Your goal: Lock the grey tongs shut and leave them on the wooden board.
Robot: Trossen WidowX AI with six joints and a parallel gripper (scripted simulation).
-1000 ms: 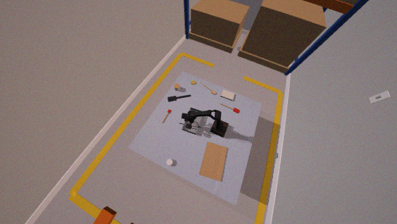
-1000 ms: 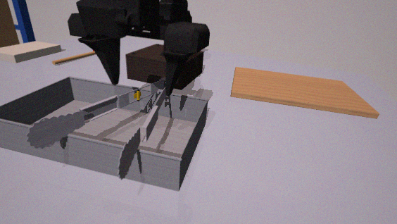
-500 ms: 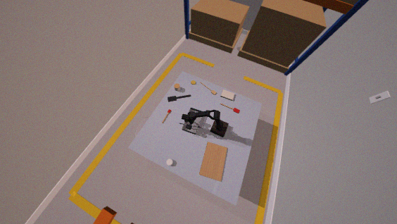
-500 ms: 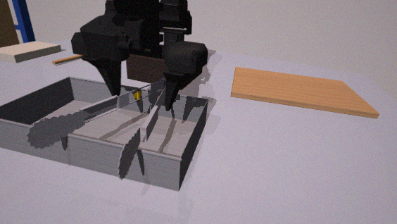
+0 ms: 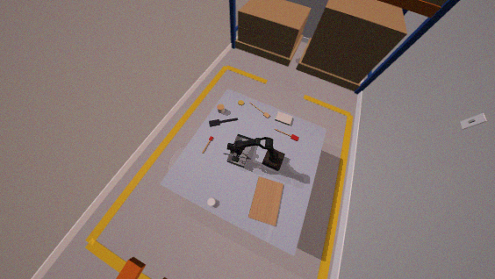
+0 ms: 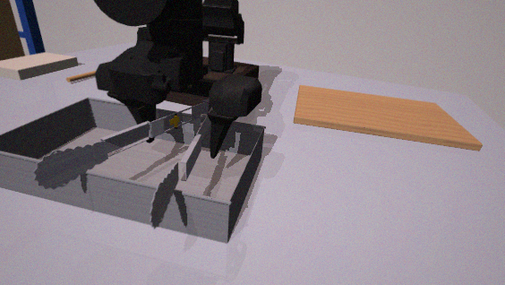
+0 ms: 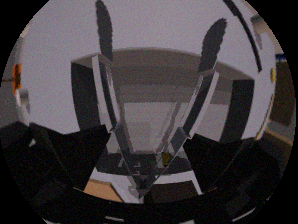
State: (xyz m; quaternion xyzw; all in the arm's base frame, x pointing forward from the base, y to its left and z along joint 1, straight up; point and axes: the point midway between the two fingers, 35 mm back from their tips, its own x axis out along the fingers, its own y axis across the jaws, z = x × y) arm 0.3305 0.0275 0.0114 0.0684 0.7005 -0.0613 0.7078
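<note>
The yellow lock piece is 3 cm behind my gripper tip, 2 cm to the right of it and 2 cm above it. From my gripper tip the other things lie so: black spatula (29 cm ahead, 34 cm to the right, 4 cm below); grey roasting tin (6 cm to the right, 2 cm below); white disc (12 cm ahead, 46 cm to the left, 3 cm below).
</note>
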